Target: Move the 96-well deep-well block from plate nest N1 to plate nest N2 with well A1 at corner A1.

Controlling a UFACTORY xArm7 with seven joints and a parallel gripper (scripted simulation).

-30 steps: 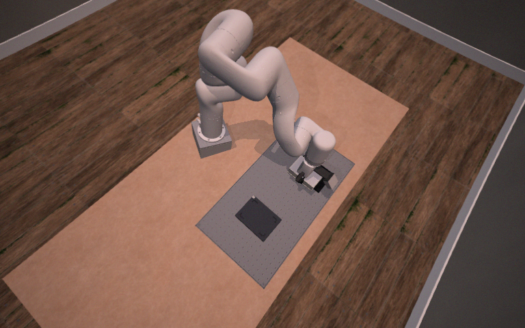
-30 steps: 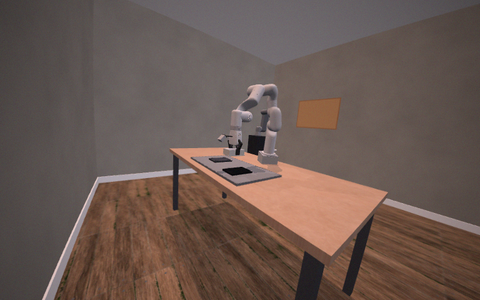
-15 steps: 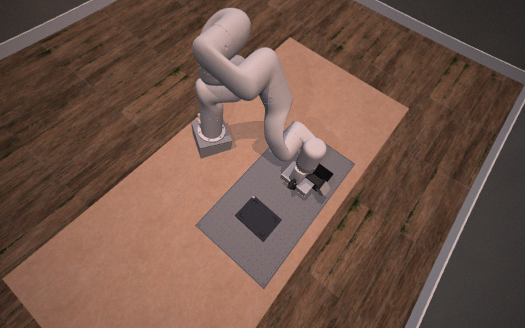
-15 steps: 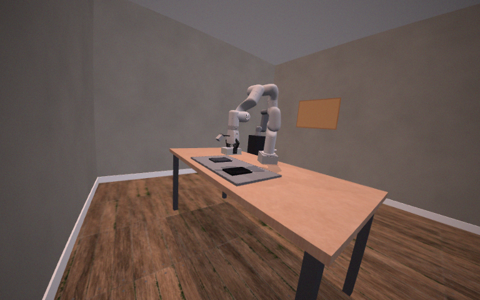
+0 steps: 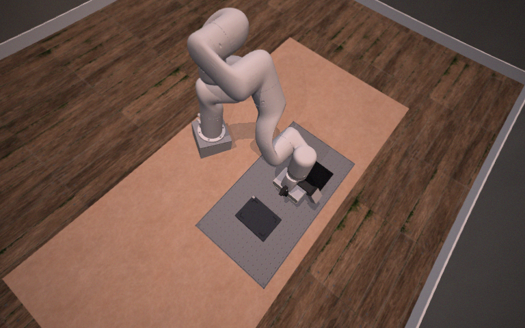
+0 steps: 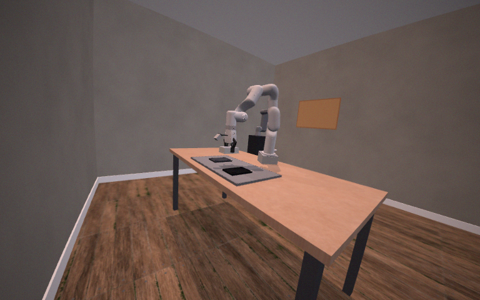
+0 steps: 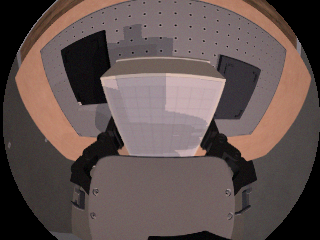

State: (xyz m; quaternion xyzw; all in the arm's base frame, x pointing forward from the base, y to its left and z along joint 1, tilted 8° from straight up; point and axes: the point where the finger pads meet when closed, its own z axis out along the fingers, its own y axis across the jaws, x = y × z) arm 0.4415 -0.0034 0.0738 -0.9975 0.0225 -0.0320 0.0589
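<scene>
Now: the nest N2 3 cm behind my hand, 17 cm to the right of it and 11 cm below it. Also, from my hand: nest N1 (3 cm ahead, 16 cm to the left, 11 cm below); deep-well block (right at my hand).
</scene>
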